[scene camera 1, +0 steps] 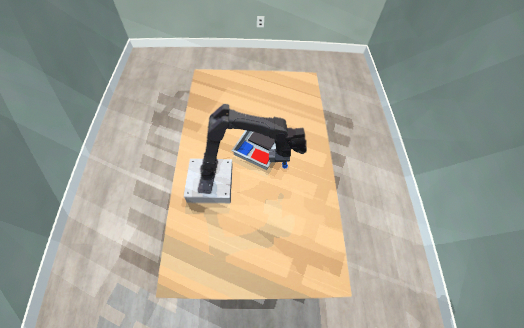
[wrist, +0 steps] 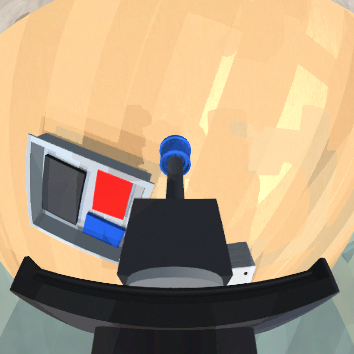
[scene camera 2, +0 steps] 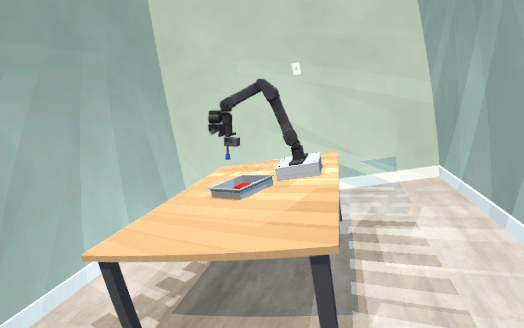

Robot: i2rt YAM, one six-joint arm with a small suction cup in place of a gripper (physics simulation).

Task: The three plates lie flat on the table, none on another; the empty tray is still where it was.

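Frame: origin at the arm's base, x ahead, y right, z down, level; centimetres.
Seen in the pictures: hand, tool point: (scene camera 1: pixel 285 166) (wrist: pixel 174 148) (scene camera 2: pixel 227 159); arm's base, link origin: (scene camera 1: pixel 208 175) (scene camera 2: pixel 299 159).
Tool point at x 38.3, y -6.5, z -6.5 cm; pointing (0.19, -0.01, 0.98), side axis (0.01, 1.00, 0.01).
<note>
Offsets run from my tool point to a thing's middle. Level surfaces: height alone.
The grey tray {dz +11.4, dx -14.1, dy -18.8 cm} (scene camera 1: pixel 250 162) (scene camera 2: pixel 225 194) (wrist: pixel 36 180) stands on the table {dz +13.9 cm} (scene camera 1: pixel 250 265) (scene camera 2: pixel 215 230) (wrist: pixel 150 75) and holds the three plates. The red plate {dz +13.1, dx -12.7, dy -12.2 cm} (scene camera 1: pixel 260 156) (scene camera 2: pixel 242 186) (wrist: pixel 112 194) and the blue plate {dz +13.1, dx -22.3, dy -15.9 cm} (scene camera 1: pixel 244 148) (wrist: pixel 104 231) lie side by side in it. The dark plate {dz +13.1, dx -12.8, dy -24.2 cm} (scene camera 1: pixel 262 140) (wrist: pixel 63 189) lies beside them, partly behind the arm in scene camera 1. No plate is seen resting on another. My gripper, a blue suction cup (scene camera 1: pixel 285 165) (scene camera 2: pixel 227 157) (wrist: pixel 175 155), is open and bare, above the table and off to the side of the tray.
The arm's pale base block (scene camera 1: pixel 223 190) (scene camera 2: pixel 300 171) (wrist: pixel 241 254) stands at the table's edge, near the tray. The arm reaches over the tray's far part in scene camera 1. The tray's walls rise above the red plate.
</note>
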